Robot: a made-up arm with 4 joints.
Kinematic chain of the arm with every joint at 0, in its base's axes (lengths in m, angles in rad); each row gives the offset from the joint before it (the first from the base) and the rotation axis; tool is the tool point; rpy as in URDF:
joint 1: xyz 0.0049 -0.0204 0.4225 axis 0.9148 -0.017 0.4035
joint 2: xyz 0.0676 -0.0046 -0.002 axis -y
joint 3: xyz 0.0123 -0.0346 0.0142 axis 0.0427 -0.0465 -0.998
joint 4: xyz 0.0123 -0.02 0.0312 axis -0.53 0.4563 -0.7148
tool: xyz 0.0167 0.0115 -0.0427 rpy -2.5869 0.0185 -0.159
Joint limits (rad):
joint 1: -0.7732..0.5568
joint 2: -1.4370..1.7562
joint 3: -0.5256..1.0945
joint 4: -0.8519..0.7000
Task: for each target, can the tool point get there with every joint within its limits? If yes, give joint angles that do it. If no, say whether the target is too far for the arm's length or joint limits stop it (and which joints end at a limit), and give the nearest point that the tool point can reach.
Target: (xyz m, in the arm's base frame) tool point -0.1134 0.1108 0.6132
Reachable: no: too far | nearest point 0.0333 -0.0379 0.4817 | short by 0.247 m
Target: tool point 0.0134 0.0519 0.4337
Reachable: no: joint limits stop it (at a limit: joint 1, joint 2, joint 4) | nearest point 0.0442 -0.0258 0.4535 | short by 0.086 m
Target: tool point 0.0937 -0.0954 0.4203
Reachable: yes | joints -0.5465 -1.0269 0.4916 -0.5610
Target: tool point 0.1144 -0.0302 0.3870
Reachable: yes | joints 0.3796 -0.8907 0.2414 -0.5305
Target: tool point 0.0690 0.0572 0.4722
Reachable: no: joint limits stop it (at a limit: joint 1, joint 4) | nearest point 0.0602 -0.0246 0.4658 | short by 0.083 m
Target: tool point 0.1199 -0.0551 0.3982
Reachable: yes | joints 0.3929 -0.5141 0.9553 -0.5441
